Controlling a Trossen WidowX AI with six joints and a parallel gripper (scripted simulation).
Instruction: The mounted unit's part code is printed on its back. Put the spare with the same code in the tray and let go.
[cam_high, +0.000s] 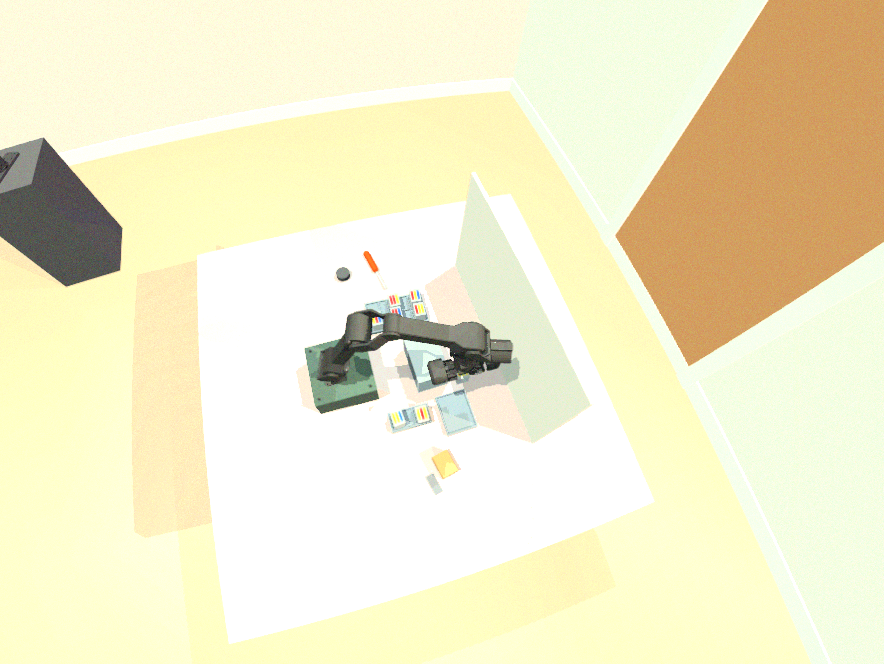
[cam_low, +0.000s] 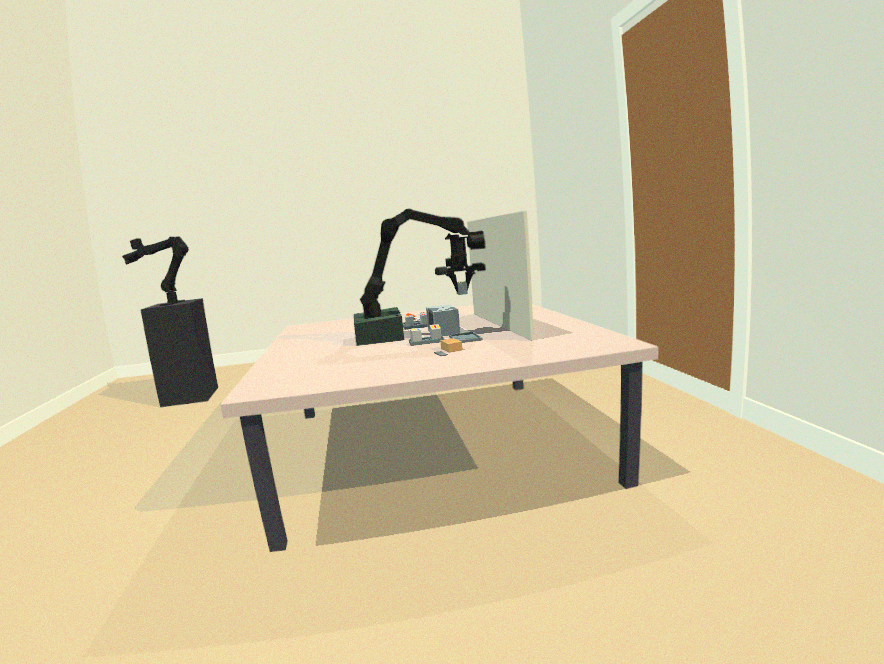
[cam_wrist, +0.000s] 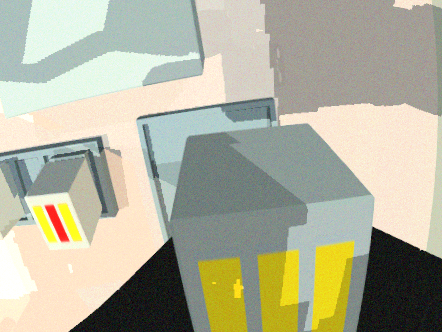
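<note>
The pale blue tray lies 17 cm below my gripper tip, 6 cm to the right of it and 2 cm behind it. The rest, counted from my gripper tip: tall panel (18 cm ahead, 11 cm to the left, 5 cm above); grey spare block (2 cm above); grey hex key (25 cm to the right, 17 cm below, 16 cm behind).
</note>
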